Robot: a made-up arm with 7 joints. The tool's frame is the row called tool.
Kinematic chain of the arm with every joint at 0, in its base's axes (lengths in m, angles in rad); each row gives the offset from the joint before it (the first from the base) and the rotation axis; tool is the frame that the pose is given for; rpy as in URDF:
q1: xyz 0 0 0 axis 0.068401 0.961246 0.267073
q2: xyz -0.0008 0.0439 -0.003 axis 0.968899 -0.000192 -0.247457
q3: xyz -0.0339 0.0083 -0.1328 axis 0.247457 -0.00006 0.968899
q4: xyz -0.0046 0 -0.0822 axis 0.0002 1 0.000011
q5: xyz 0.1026 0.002 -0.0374 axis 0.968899 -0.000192 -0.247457
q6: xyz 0.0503 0 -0.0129 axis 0.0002 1 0.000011
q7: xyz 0.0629 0 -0.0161 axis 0.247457 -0.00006 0.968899
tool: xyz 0 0 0 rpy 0 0.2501 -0.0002
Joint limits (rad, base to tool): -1.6..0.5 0..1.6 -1.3..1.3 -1.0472..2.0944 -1.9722..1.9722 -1.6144..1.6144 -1.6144..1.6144
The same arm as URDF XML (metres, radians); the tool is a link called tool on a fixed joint. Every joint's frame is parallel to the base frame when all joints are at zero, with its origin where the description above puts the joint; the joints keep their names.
<robot name="arm">
  <link name="base"/>
  <link name="link1"/>
  <link name="link2"/>
  <link name="link3"/>
  <link name="link4"/>
  <link name="link5"/>
  <link name="link6"/>
  <link name="link7"/>
  <link name="tool"/>
  <joint name="q1" type="revolute">
    <parent link="base"/>
    <child link="link1"/>
    <origin xyz="0 0 0"/>
    <axis xyz="0.068403 0.961235 0.26711"/>
    <limit lower="-1.6" upper="0.5"/>
  </joint>
  <joint name="q2" type="revolute">
    <parent link="link1"/>
    <child link="link2"/>
    <origin xyz="-0.0008 0.0439 -0.003"/>
    <axis xyz="0.968889 -0.0002 -0.247497"/>
    <limit lower="0" upper="1.6"/>
  </joint>
  <joint name="q3" type="revolute">
    <parent link="link2"/>
    <child link="link3"/>
    <origin xyz="-0.0339 0.0083 -0.1328"/>
    <axis xyz="0.247497 -0.0001 0.968889"/>
    <limit lower="-1.3" upper="1.3"/>
  </joint>
  <joint name="q4" type="revolute">
    <parent link="link3"/>
    <child link="link4"/>
    <origin xyz="-0.0046 0 -0.0822"/>
    <axis xyz="0.0002 1 0"/>
    <limit lower="-1.0472" upper="2.0944"/>
  </joint>
  <joint name="q5" type="revolute">
    <parent link="link4"/>
    <child link="link5"/>
    <origin xyz="0.1026 0.002 -0.0374"/>
    <axis xyz="0.968889 -0.0002 -0.247497"/>
    <limit lower="-1.9722" upper="1.9722"/>
  </joint>
  <joint name="q6" type="revolute">
    <parent link="link5"/>
    <child link="link6"/>
    <origin xyz="0.0503 0 -0.0129"/>
    <axis xyz="0.0002 1 0"/>
    <limit lower="-1.6144" upper="1.6144"/>
  </joint>
  <joint name="q7" type="revolute">
    <parent link="link6"/>
    <child link="link7"/>
    <origin xyz="0.0629 0 -0.0161"/>
    <axis xyz="0.247497 -0.0001 0.968889"/>
    <limit lower="-1.6144" upper="1.6144"/>
  </joint>
  <joint name="tool_joint" type="fixed">
    <parent link="link7"/>
    <child link="tool"/>
    <origin xyz="0 0 0" rpy="0 0.2501 -0.0002"/>
  </joint>
</robot>

